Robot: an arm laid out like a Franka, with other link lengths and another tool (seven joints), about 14 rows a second.
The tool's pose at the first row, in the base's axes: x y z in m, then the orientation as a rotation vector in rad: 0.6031 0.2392 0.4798 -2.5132 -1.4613 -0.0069
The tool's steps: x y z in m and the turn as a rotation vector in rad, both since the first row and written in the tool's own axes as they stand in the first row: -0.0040 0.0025 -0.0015 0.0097 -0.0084 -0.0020; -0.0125 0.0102 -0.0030 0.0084 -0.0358 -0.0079; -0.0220 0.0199 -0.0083 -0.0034 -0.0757 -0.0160; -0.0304 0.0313 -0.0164 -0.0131 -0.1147 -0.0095; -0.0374 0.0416 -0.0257 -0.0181 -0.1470 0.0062; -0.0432 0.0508 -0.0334 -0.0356 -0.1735 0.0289; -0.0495 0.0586 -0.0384 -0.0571 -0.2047 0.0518; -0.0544 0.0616 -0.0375 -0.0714 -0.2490 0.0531; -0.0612 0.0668 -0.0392 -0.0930 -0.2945 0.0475; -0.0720 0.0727 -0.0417 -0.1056 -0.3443 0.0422
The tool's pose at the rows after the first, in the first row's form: 0.6034 0.2343 0.4803 -2.5071 -1.4635 0.0104; 0.6059 0.2230 0.4792 -2.5134 -1.4817 0.0430; 0.6101 0.2092 0.4813 -2.5303 -1.5110 0.0840; 0.6165 0.1950 0.4859 -2.5554 -1.5206 0.1285; 0.6229 0.1822 0.4920 -2.5811 -1.5137 0.1699; 0.6288 0.1713 0.4970 -2.6202 -1.4999 0.1965; 0.6329 0.1612 0.4995 -2.6640 -1.4881 0.2271; 0.6329 0.1558 0.4975 -2.6892 -1.5061 0.2773; 0.6341 0.1471 0.4973 -2.7151 -1.5364 0.3238; 0.6340 0.1346 0.4972 2.6801 1.5334 -0.3762
